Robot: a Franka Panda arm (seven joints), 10 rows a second.
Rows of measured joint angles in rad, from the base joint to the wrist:
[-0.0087, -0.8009, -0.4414, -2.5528, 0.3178, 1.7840, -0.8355]
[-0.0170, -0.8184, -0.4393, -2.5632, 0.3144, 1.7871, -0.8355]
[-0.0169, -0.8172, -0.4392, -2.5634, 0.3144, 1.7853, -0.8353]
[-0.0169, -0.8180, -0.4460, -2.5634, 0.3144, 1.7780, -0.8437]
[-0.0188, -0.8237, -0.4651, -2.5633, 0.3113, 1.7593, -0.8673]
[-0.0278, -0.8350, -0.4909, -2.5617, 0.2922, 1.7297, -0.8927]
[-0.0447, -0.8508, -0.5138, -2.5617, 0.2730, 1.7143, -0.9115]
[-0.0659, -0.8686, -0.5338, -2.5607, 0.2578, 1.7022, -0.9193]
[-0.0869, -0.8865, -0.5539, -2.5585, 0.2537, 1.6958, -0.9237]
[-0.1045, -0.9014, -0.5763, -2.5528, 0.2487, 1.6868, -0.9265]
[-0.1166, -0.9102, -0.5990, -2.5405, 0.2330, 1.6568, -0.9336]
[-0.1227, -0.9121, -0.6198, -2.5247, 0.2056, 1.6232, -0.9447]
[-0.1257, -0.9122, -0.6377, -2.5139, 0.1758, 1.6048, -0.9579]
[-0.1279, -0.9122, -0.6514, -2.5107, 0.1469, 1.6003, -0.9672]
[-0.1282, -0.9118, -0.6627, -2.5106, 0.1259, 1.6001, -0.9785]
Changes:
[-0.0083, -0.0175, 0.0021, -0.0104, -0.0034, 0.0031, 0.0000]
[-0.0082, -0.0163, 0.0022, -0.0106, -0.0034, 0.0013, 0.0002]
[-0.0082, -0.0171, -0.0046, -0.0106, -0.0034, -0.0060, -0.0082]
[-0.0101, -0.0228, -0.0237, -0.0105, -0.0065, -0.0247, -0.0318]
[-0.0191, -0.0341, -0.0495, -0.0089, -0.0256, -0.0543, -0.0572]
[-0.0360, -0.0499, -0.0724, -0.0089, -0.0448, -0.0697, -0.0760]
[-0.0572, -0.0677, -0.0924, -0.0079, -0.0600, -0.0818, -0.0838]
[-0.0782, -0.0856, -0.1125, -0.0057, -0.0641, -0.0882, -0.0882]
[-0.0958, -0.1005, -0.1349, 0.0000, -0.0691, -0.0972, -0.0910]
[-0.1079, -0.1093, -0.1576, 0.0123, -0.0848, -0.1272, -0.0981]
[-0.1140, -0.1112, -0.1784, 0.0281, -0.1122, -0.1608, -0.1092]
[-0.1170, -0.1113, -0.1963, 0.0389, -0.1420, -0.1792, -0.1224]
[-0.1192, -0.1113, -0.2100, 0.0421, -0.1709, -0.1837, -0.1317]
[-0.1195, -0.1109, -0.2213, 0.0422, -0.1919, -0.1839, -0.1430]

